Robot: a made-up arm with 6 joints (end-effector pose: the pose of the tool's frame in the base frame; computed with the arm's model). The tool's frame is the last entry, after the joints.
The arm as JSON. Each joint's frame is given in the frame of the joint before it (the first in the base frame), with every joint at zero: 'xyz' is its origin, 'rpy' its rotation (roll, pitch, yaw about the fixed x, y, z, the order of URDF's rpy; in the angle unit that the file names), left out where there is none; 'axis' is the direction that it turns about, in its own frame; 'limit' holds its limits. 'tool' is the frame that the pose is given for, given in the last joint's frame.
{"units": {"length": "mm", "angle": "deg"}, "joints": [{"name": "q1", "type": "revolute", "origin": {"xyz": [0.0, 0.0, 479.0]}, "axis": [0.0, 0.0, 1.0], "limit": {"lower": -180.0, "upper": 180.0}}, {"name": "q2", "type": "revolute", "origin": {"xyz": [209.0, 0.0, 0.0], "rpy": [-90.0, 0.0, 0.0]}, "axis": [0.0, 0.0, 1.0], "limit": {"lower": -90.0, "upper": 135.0}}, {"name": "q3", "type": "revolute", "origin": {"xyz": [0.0, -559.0, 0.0], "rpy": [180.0, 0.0, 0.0]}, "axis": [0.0, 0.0, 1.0], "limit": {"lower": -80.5, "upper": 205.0}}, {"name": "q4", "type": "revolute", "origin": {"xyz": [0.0, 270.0, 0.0], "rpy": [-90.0, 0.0, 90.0]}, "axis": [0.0, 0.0, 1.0], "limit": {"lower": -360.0, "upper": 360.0}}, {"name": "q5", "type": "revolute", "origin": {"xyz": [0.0, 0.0, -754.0], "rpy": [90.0, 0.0, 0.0]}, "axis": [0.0, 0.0, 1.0], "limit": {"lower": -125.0, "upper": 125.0}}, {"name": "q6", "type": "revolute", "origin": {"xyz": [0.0, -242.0, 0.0], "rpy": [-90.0, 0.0, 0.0]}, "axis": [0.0, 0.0, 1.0], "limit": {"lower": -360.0, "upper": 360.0}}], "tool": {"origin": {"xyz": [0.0, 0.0, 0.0], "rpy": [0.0, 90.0, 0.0]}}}
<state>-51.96 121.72 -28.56 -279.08 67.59 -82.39</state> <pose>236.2 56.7 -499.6 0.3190 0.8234 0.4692 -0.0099</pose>
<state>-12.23 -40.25 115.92 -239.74 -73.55 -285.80</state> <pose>-1079.3 28.8 884.0 0.4274 0.0874 0.2042 -0.8764</pose>
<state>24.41 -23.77 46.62 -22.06 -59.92 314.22</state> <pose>155.0 156.7 1840.6 0.8084 0.4471 0.0814 0.3741</pose>
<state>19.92 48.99 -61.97 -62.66 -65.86 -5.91</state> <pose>387.4 349.0 -11.0 0.0410 0.3278 0.9129 -0.2397</pose>
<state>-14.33 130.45 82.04 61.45 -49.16 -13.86</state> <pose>1293.8 -496.5 -444.8 0.6089 -0.3554 0.6912 -0.1585</pose>
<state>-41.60 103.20 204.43 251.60 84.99 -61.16</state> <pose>156.3 -444.7 1073.9 0.2669 -0.4732 0.6553 -0.5247</pose>
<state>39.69 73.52 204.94 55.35 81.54 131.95</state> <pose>-188.8 99.2 961.0 0.1676 -0.1112 0.1373 0.9699</pose>
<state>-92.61 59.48 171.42 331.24 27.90 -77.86</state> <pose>-53.8 16.1 1522.7 0.6055 -0.1927 -0.6716 0.3810</pose>
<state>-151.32 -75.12 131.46 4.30 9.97 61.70</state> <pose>948.3 515.2 -100.3 0.5682 0.7299 0.3572 -0.1295</pose>
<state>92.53 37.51 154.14 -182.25 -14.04 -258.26</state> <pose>10.6 -187.3 1659.0 0.2045 -0.6909 0.2834 -0.6329</pose>
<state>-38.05 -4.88 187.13 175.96 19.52 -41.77</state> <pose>-594.8 472.8 646.4 0.2862 0.1873 0.3450 0.8741</pose>
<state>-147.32 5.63 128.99 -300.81 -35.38 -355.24</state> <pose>292.6 330.7 1720.9 0.3147 0.5926 0.0518 0.7397</pose>
